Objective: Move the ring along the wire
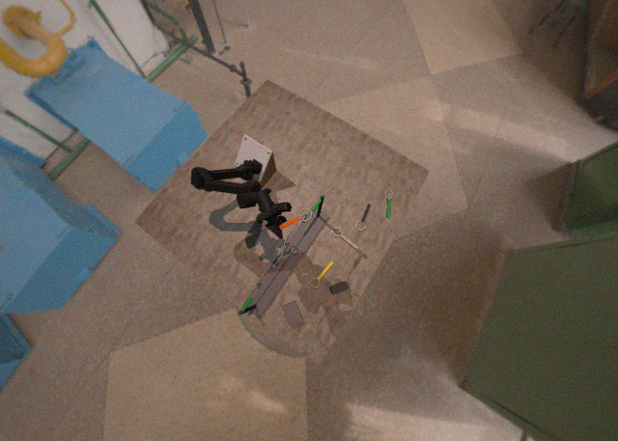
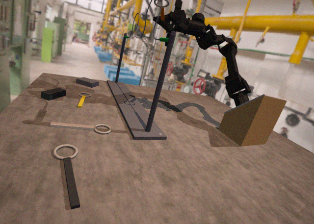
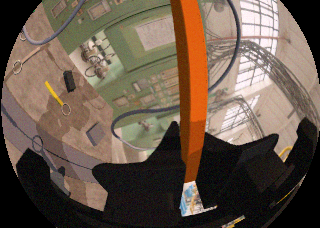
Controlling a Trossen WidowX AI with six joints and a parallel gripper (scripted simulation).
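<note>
Right now the orange-handled ring is 90 mm to the left of my gripper tip and 20 mm above it. Also, from my gripper tip: yellow-handled ring (380 mm below, 220 mm ahead, 10 mm to the right); then dark-handled ring (400 mm to the left, 380 mm below, 250 mm ahead); then cream-handled ring (380 mm below, 240 mm to the left, 200 mm ahead).
</note>
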